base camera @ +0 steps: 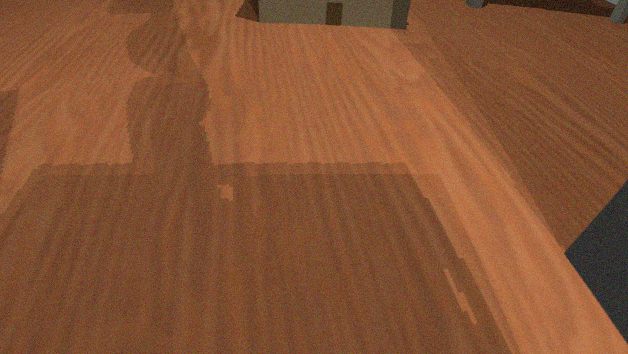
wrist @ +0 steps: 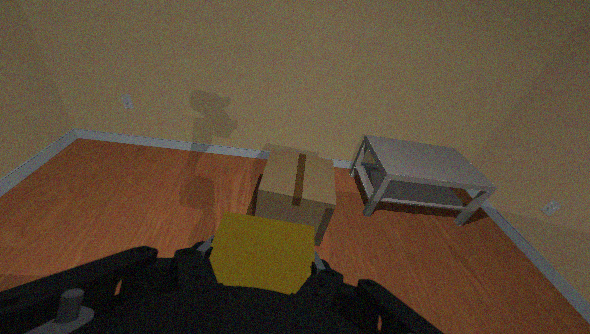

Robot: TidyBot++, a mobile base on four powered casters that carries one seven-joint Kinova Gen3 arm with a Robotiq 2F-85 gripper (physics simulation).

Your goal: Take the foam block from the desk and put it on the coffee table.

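Frame: origin at the arm's base, x left, y ahead, z down, level; centimetres.
Seen in the pictures: gripper, between the fingertips: (wrist: 262,257).
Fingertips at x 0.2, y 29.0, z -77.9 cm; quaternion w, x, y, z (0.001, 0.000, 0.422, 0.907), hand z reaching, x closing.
Pixels of each thing's top centre, then the offset from my fingertips to it. Level surfaces: height alone.
- yellow foam block, centre of its top: (wrist: 257,286) dx +0.0, dy -3.3, dz -2.7 cm
- coffee table, height of its surface: dz +72.5 cm
- cardboard box, centre of its top: (wrist: 300,172) dx -14.3, dy +110.8, dz +76.9 cm
A yellow foam block (wrist: 262,252) is held between the fingertips of my gripper (wrist: 262,257) at the bottom middle of the wrist view. The gripper is shut on it, with one fingertip at its left side and one at its right. A low grey table with a lower shelf, which looks like the coffee table (wrist: 425,162), stands by the wall at the right of the wrist view, beyond the block and apart from it. In the base camera view, parts of its legs show at the top right edge. The desk does not show in either view.
A cardboard box (wrist: 282,172) (base camera: 295,12) stands on the floor ahead, left of the grey table. A dark panel (base camera: 605,265) shows at the right edge of the base camera view. A wall (wrist: 300,65) with a pale skirting board runs behind the box and table.
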